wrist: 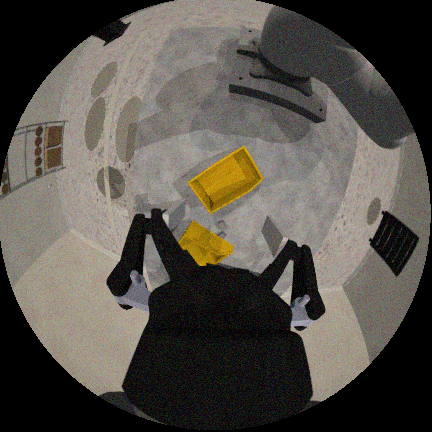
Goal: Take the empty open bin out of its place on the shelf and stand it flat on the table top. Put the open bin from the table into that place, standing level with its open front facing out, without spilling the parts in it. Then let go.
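Seen in the pictures: gripper, fingertip midpoint: [225,215]; arm's base, link origin: [282,63].
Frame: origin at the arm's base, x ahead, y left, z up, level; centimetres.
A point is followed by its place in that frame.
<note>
A yellow open bin [226,179] @(x 39.9, y -10.7, z -5.7 cm) stands upright on the grey table top [200,150] @(x 32.4, y -19.4, z -6.0 cm), in the middle of the wrist view. Its inside shows bare yellow walls and floor, with no parts that I can make out. A second yellow bin [202,242] @(x 57.9, y -14.8, z 2.1 cm) shows lower down, partly hidden behind the gripper body; its contents cannot be made out. My gripper [225,215] @(x 41.6, y -10.3, z 14.6 cm) is open with nothing between its fingers. Its pads stand wide apart, below the first bin in the view, with the second bin showing between and behind them. The shelf cannot be made out in this view.
A small grey block [220,227] @(x 55.6, y -10.1, z -4.5 cm) lies between the two bins. The arm's dark base plate [277,103] @(x 13.4, y 0.6, z -5.0 cm) and a grey arm link [310,45] are at the upper right. A black slatted panel [394,243] is at the far right, and a rack with brown boxes [64,145] at the far left.
</note>
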